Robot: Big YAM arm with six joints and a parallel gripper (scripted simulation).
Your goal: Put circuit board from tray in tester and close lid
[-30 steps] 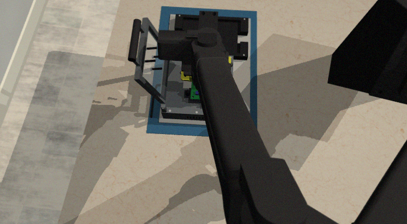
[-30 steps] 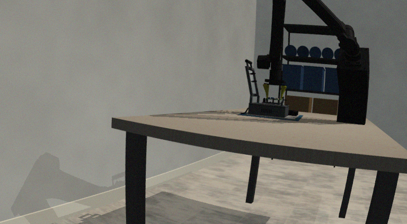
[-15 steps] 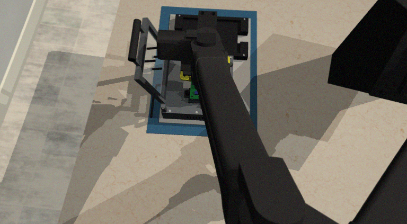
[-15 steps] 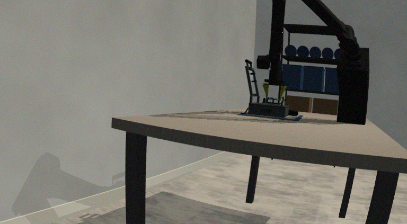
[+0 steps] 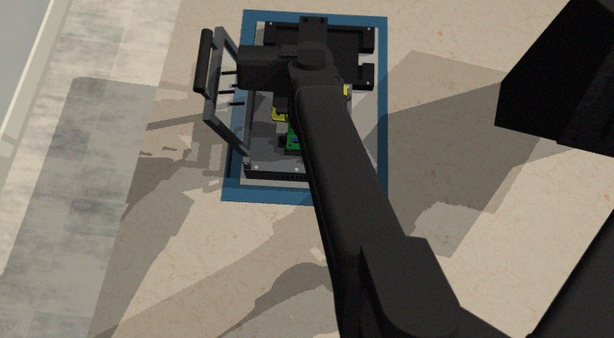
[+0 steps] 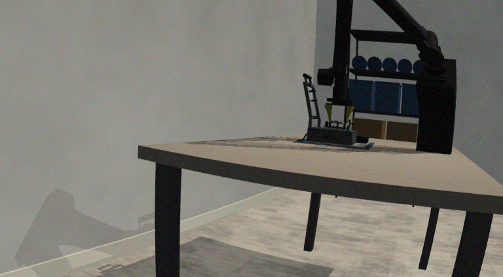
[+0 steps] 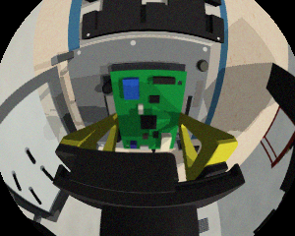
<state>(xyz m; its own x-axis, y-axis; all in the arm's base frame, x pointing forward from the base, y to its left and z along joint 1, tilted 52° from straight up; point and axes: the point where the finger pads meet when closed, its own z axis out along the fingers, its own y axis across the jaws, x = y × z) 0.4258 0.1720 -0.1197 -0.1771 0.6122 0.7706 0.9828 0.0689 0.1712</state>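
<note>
My hand is right at the green circuit board. Also, from my hand: see-through lid 12 cm ahead, 2 cm to the left, 9 cm above.
</note>
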